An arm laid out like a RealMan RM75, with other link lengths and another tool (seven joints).
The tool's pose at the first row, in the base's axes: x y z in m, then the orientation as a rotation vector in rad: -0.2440 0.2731 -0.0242 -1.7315 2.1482 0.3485
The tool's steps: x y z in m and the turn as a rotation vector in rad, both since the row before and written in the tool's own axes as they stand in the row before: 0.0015 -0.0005 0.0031 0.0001 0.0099 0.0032; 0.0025 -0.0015 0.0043 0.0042 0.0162 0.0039; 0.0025 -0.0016 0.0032 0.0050 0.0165 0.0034; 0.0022 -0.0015 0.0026 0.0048 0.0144 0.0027; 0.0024 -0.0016 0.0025 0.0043 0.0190 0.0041; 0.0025 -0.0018 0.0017 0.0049 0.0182 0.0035
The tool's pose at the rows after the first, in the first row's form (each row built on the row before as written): -0.2434 0.2729 -0.0276 -1.7335 2.1581 0.3414; -0.2419 0.2721 -0.0325 -1.7358 2.1722 0.3247; -0.2404 0.2707 -0.0364 -1.7383 2.1859 0.3066; -0.2391 0.2693 -0.0396 -1.7404 2.1974 0.2901; -0.2377 0.2676 -0.0427 -1.7436 2.2135 0.2707; -0.2363 0.2655 -0.0451 -1.7466 2.2282 0.2510
